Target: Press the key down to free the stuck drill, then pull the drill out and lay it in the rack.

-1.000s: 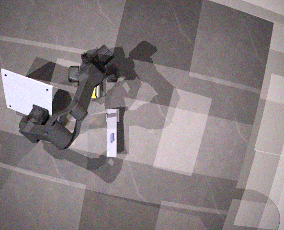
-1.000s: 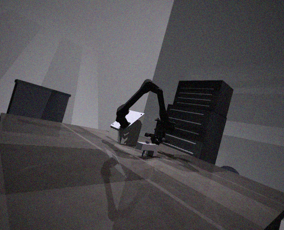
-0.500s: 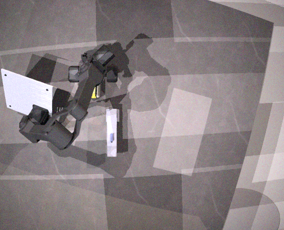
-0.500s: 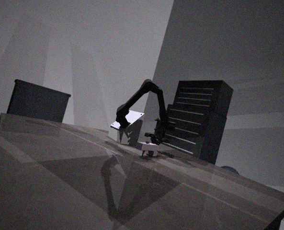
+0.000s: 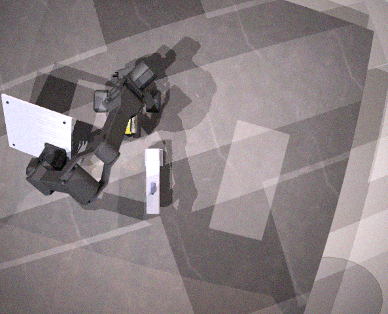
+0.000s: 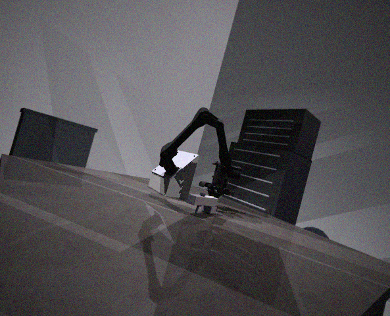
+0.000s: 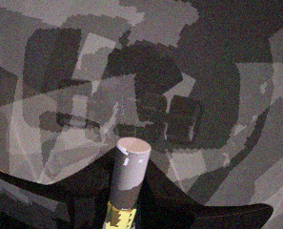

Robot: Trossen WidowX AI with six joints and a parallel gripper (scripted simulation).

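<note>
The drill lies 4 cm to the right of my gripper tip, 4 cm above it and 1 cm ahead of it. The rest, counted from my gripper tip: blue-grey key (21 cm to the right, 15 cm ahead, 4 cm above); then beige rack (5 cm to the right, 1 cm ahead, 1 cm above).
</note>
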